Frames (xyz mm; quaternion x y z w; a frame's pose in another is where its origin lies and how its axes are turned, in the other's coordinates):
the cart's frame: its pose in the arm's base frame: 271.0 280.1 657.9 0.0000 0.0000 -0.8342 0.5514
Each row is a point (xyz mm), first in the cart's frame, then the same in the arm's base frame.
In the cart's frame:
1: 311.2 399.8 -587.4
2: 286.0 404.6 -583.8
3: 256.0 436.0 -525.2
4: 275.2 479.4 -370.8
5: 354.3 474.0 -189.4
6: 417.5 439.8 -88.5
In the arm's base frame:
1: 516.9 -162.9 70.5
2: 531.2 -141.6 74.1
3: 571.8 -126.3 132.7
4: 604.2 -161.0 287.1
5: 568.2 -231.6 468.5
6: 512.0 -276.4 569.4

